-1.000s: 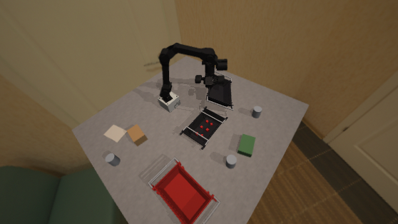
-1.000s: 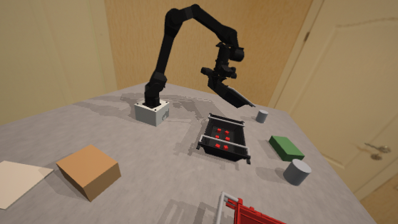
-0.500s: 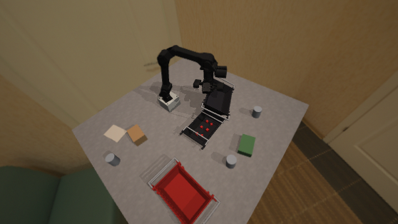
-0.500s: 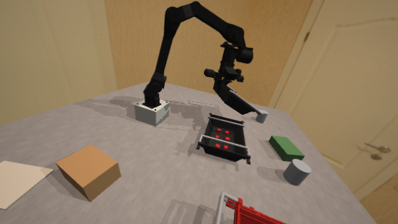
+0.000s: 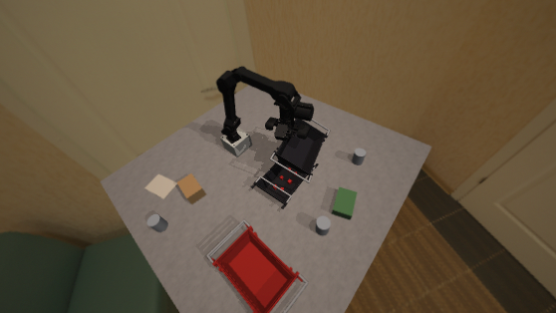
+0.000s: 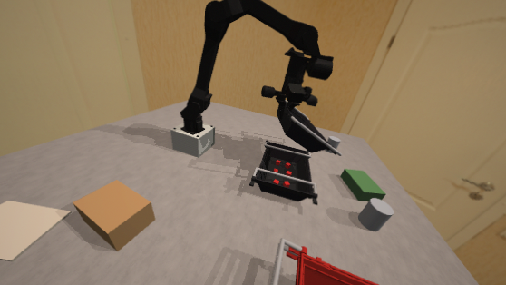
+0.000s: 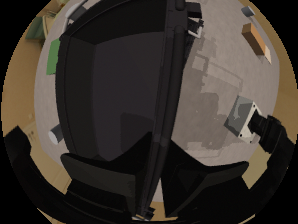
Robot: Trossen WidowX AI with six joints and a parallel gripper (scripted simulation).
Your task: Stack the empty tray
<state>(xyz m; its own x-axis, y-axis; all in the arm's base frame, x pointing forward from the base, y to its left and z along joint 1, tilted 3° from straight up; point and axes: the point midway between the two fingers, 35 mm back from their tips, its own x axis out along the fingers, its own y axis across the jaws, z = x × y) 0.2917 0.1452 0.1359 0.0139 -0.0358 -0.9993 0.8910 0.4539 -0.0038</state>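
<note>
Right now my gripper tip is 7 cm short of the black tray and 3 cm to the right of it. Also, from my gripper tip: brown box 20 cm behind, 46 cm to the right, 15 cm below; then green block 34 cm ahead, 3 cm to the left, 16 cm below; then beige sheet 35 cm behind, 58 cm to the right, 18 cm below.
</note>
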